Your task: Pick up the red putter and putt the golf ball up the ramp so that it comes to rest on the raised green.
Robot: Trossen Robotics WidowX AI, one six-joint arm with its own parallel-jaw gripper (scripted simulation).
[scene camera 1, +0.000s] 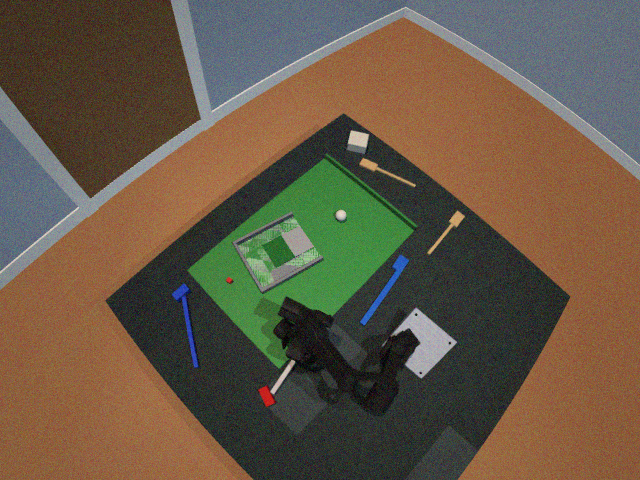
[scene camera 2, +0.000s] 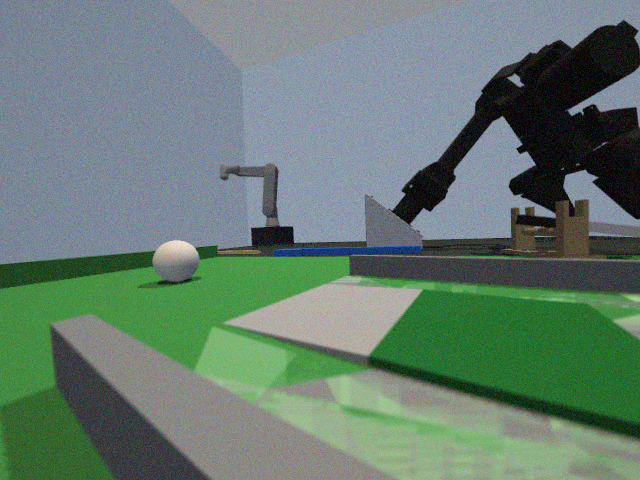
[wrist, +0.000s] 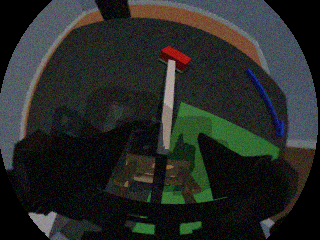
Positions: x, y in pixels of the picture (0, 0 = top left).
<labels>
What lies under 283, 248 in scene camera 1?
A ramp.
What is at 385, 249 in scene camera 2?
A blue bar.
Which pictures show my gripper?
Scene camera 1, scene camera 2 and the wrist view: all of them.
</labels>
